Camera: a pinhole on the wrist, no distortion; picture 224 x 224 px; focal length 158.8 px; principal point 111.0 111.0 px. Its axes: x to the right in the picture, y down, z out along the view. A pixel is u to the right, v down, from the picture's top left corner.
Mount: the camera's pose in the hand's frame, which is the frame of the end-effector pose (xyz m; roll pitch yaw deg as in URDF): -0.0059 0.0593 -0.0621 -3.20 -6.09 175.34
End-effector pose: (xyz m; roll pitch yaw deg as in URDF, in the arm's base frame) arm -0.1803 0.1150 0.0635 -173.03 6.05 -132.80
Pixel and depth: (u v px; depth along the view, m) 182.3 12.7 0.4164
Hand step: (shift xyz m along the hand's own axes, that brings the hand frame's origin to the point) -0.1267 0.3040 0.3854
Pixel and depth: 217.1 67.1 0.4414
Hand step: -0.2430 0.1761 0.4142
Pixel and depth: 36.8 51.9 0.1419
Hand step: 0.0787 0.0974 0.0747
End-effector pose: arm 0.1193 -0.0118 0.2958 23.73 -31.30 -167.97
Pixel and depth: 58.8 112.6 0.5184
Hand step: 0.2149 0.0070 0.4342
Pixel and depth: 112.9 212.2 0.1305
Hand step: -0.0015 -0.0317 0.0630
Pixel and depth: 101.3 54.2 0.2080
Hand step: 0.0342 0.1189 0.1472
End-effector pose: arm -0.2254 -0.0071 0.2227 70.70 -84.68 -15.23
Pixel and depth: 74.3 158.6 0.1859
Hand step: 0.0506 -0.0115 0.1148
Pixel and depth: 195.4 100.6 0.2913
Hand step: -0.1282 0.0721 0.2446
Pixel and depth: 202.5 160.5 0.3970
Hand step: -0.2033 -0.0708 0.3494
